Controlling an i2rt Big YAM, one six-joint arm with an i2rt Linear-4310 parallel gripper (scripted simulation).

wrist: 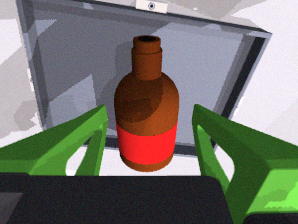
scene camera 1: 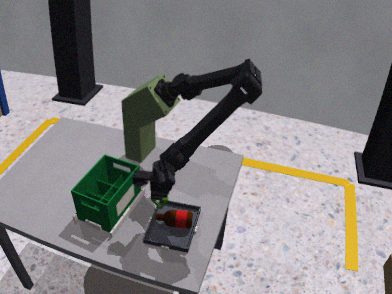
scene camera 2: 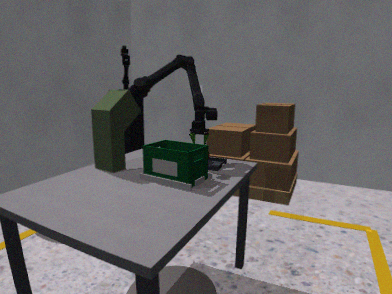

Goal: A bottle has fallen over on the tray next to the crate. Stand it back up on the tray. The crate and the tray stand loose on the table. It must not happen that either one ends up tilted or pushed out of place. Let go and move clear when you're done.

Labels:
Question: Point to a dark tray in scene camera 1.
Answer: At 158,233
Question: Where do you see a brown bottle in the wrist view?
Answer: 146,101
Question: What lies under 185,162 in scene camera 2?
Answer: A green crate.

